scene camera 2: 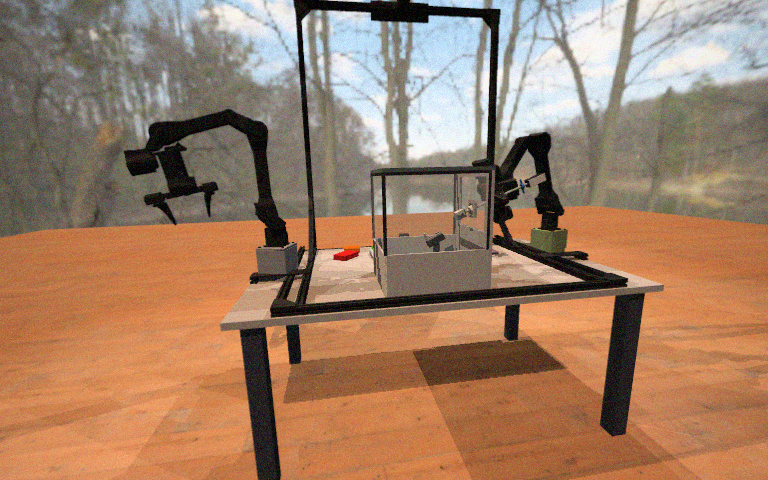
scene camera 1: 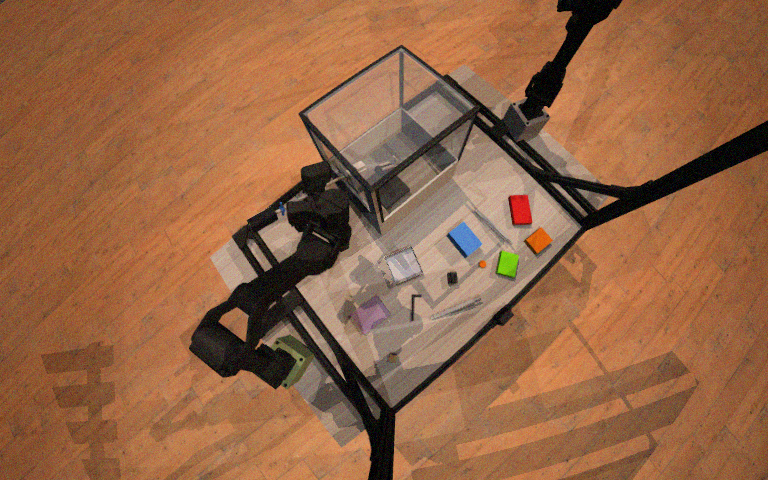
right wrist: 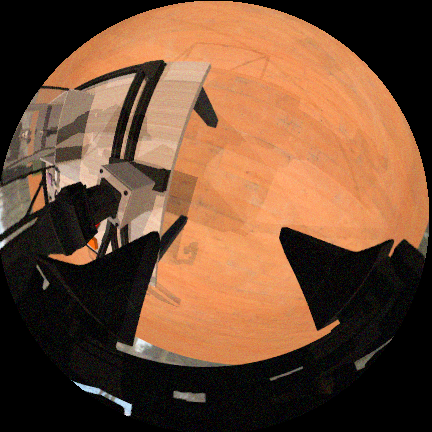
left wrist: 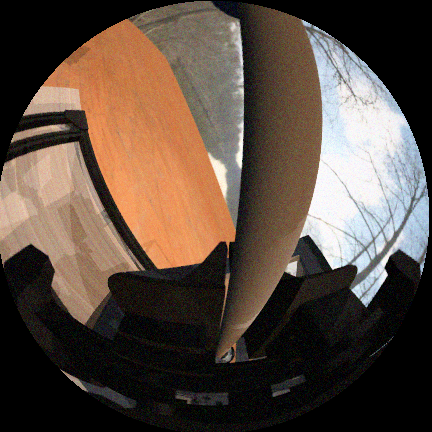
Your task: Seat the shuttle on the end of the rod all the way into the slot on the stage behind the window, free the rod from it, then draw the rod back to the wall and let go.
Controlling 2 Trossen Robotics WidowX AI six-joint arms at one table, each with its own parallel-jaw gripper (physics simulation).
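Where they show: left gripper, between the fingertips: (scene camera 2: 505, 200) (left wrist: 226, 246); right gripper, between the fingertips: (scene camera 2: 193, 221) (right wrist: 221, 235); left arm's base, origin of its link: (scene camera 2: 549, 229) (scene camera 1: 281, 363); right arm's base, origin of its link: (scene camera 2: 276, 245) (scene camera 1: 530, 110) (right wrist: 107, 197).
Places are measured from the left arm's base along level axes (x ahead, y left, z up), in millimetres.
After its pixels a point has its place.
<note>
The pale rod (scene camera 1: 335, 182) @[x 539, y 193, z -79 mm] (scene camera 2: 511, 191) @[x 385, y 130, z 176 mm] (left wrist: 280, 150) slopes down through the side window of the glass-walled box. A small light piece at its inner end, seemingly the shuttle (scene camera 1: 360, 165) @[x 553, y 69, z 121 mm] (scene camera 2: 463, 213) @[x 543, y 85, z 114 mm], hangs inside, apart from a dark tilted fixture, seemingly the stage (scene camera 2: 434, 241). The slot cannot be made out. My left gripper (left wrist: 226, 246) @[x 455, y 170, z 154 mm] is outside the window, its fingers close together around the rod; the contact is hidden behind the rod's near part. A blue collar (scene camera 1: 281, 208) @[x 348, y 136, z 199 mm] (scene camera 2: 522, 185) @[x 352, y 143, z 194 mm] is on the outer rod. My right gripper (scene camera 2: 189, 217) @[x 1290, y -259, z 117 mm] (right wrist: 221, 235) @[x 1290, y -259, z 117 mm] is open and empty, far from the box.
The box (scene camera 2: 438, 274) @[x 695, y 160, z -40 mm] has a black frame and low grey walls. On the table lie a blue block (scene camera 1: 464, 239) @[x 570, y -262, z -56 mm], red block (scene camera 1: 519, 209) @[x 757, y -376, z -76 mm], orange block (scene camera 1: 538, 240) @[x 694, y -473, z -77 mm], green block (scene camera 1: 508, 264) @[x 575, y -419, z -77 mm], clear tray (scene camera 1: 403, 265) @[x 414, y -140, z -95 mm], purple piece (scene camera 1: 370, 314) @[x 236, y -131, z -88 mm], hex key (scene camera 1: 412, 308) @[x 315, y -229, z -91 mm] and tweezers (scene camera 1: 457, 308) @[x 381, y -343, z -76 mm].
</note>
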